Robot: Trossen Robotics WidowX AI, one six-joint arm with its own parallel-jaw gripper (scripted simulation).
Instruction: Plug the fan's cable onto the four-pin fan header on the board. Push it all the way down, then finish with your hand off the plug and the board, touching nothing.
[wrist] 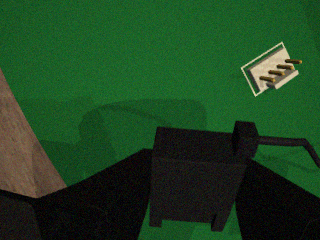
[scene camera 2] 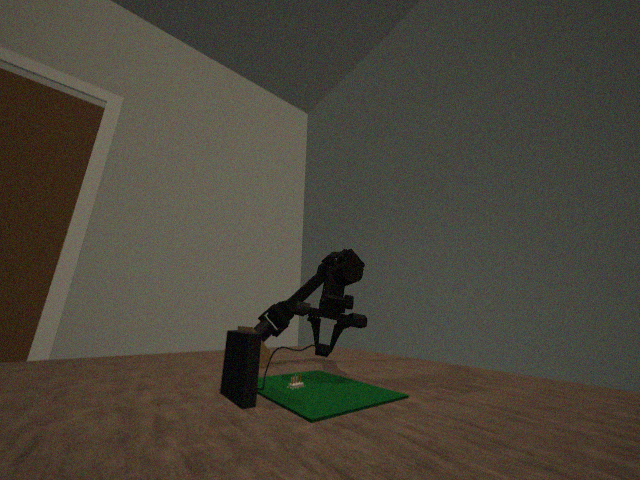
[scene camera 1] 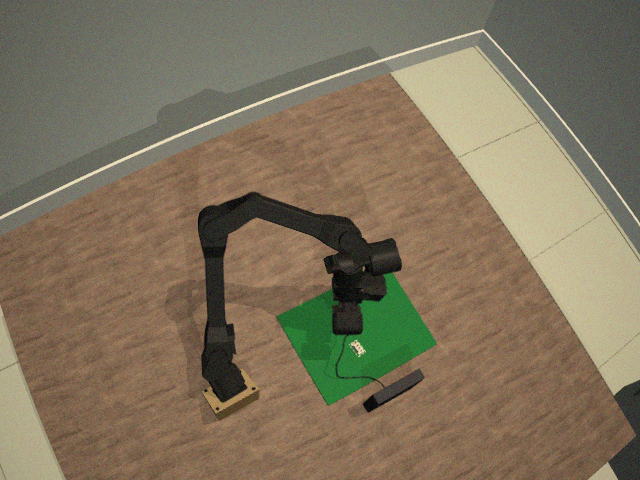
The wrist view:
my gripper: 195, 164
black fan plug: 195, 175
green board: 94, 88
white four-pin fan header: 261, 67
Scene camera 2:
my gripper: 323, 350
black fan: 239, 384
green board: 325, 395
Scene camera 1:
my gripper: 344, 312
black fan: 382, 397
green board: 393, 333
